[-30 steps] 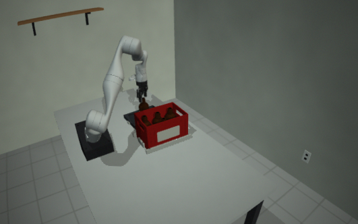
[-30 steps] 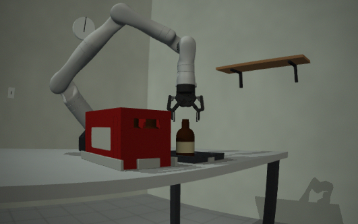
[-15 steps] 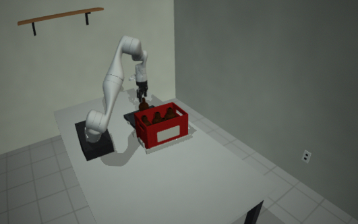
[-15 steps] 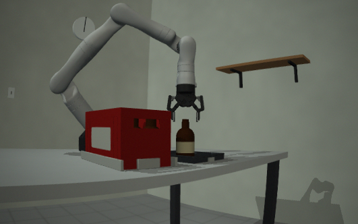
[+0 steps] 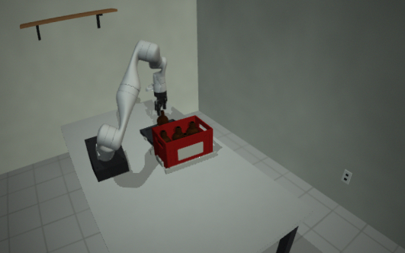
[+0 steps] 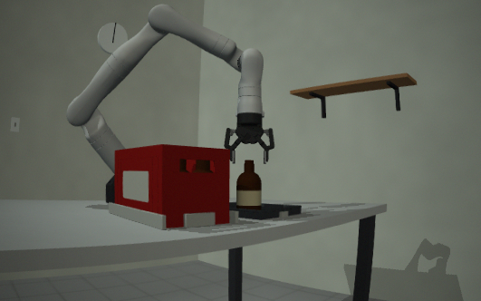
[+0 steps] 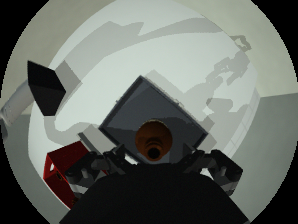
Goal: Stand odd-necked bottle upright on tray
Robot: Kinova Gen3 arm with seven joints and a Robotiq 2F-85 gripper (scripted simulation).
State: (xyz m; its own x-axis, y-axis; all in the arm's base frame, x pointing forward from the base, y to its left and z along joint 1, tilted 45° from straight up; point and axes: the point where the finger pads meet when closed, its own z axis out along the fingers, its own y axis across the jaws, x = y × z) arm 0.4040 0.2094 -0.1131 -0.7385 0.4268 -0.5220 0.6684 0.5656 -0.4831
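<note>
Right now the dark tray is 140 mm below my hand. Round my hand: red crate (280 mm to the right, 70 mm below, 10 mm ahead).
</note>
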